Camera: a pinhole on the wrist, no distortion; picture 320 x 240 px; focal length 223.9 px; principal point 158.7 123.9 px. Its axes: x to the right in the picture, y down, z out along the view. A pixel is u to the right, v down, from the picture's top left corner.
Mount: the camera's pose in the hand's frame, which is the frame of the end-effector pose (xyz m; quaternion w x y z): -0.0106 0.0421 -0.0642 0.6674 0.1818 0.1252 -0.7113
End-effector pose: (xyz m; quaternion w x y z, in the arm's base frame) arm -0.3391 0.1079 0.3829 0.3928 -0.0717 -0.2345 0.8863
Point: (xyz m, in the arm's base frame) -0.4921 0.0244 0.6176
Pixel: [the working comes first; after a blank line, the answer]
In the camera's frame: -0.1485 0.0896 0.3095

51 189
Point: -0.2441 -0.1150 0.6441
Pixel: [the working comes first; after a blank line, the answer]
In the camera's frame: -0.0487 -0.1709 0.3710

129 21
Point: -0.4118 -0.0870 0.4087
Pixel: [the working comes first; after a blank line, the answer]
In the camera's frame: -0.1699 -0.0770 0.1243

outside the picture
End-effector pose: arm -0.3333 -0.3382 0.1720 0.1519 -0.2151 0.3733 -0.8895
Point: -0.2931 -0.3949 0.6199
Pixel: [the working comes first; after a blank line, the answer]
In the camera's frame: 0.1194 0.1716 0.4869

214 203
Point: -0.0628 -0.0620 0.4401
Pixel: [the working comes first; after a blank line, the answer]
In the camera's frame: 0.2824 -0.2241 0.3725

outside the picture
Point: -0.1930 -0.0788 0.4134
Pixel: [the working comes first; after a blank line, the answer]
In the camera's frame: 0.2929 -0.1184 0.2909

outside the picture
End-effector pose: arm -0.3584 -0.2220 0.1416 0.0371 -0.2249 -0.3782 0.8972
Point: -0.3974 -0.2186 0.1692
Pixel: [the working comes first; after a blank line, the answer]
In the camera's frame: 0.0189 0.0473 0.1116

197 219
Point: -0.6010 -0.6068 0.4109
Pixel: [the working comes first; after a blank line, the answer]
In the camera's frame: -0.2695 0.0721 0.5200

43 155
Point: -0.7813 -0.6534 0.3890
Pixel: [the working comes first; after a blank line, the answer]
In the camera's frame: -0.3437 0.2339 0.5789

26 214
